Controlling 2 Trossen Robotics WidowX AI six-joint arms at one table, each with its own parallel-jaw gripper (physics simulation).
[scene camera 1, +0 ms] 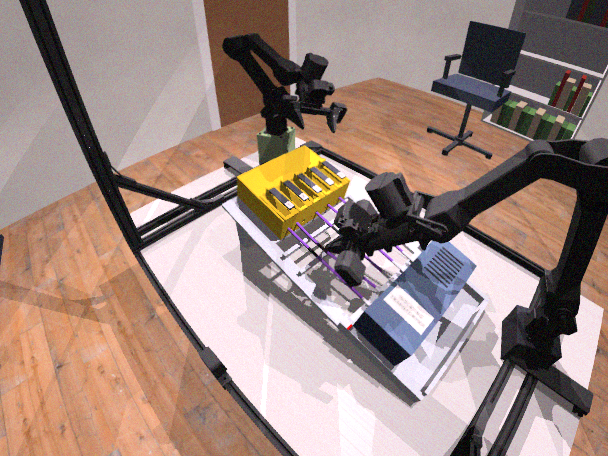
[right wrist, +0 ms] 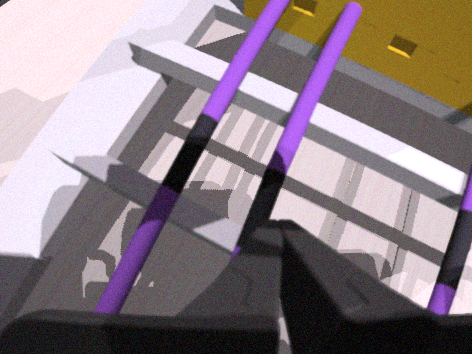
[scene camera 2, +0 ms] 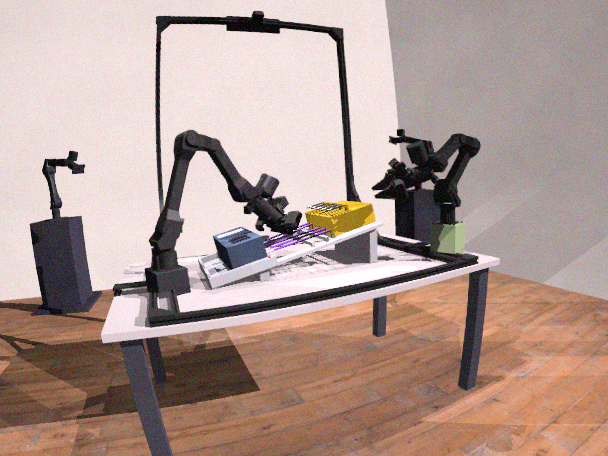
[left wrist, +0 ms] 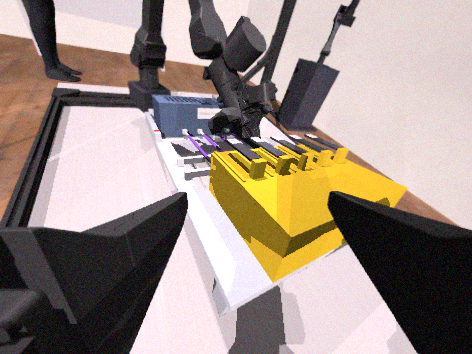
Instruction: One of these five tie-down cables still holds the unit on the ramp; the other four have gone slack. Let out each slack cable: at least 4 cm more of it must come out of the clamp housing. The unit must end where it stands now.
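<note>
The yellow clamp housing (scene camera 1: pixel 257 207) (scene camera 2: pixel 350 217) (left wrist: pixel 300 200) (right wrist: pixel 435 60) sits at the ramp's high end, with several dark levers (scene camera 1: pixel 280 197) (left wrist: pixel 245 150) on top. The blue unit (scene camera 1: pixel 422 285) (scene camera 2: pixel 242 252) (left wrist: pixel 175 117) stands at the low end of the ramp (scene camera 1: pixel 235 212) (right wrist: pixel 50 200). Purple cables run between them; in the right wrist view the left cable (right wrist: pixel 135 260), second cable (right wrist: pixel 320 85) and third cable (right wrist: pixel 440 300) have black bands. My right gripper (scene camera 1: pixel 325 246) (right wrist: pixel 275 233) is shut and empty, its tips over the second cable's band; contact is unclear. My left gripper (scene camera 1: pixel 318 127) (scene camera 2: pixel 377 191) (left wrist: pixel 257 198) is open, behind the housing.
White crossbars (right wrist: pixel 265 92) span the ramp under the cables. A red mark (scene camera 1: pixel 349 326) shows on the ramp's side edge beside the unit. A black frame (scene camera 2: pixel 300 296) runs around the table. A green block (scene camera 1: pixel 276 146) (scene camera 2: pixel 447 239) carries the left arm.
</note>
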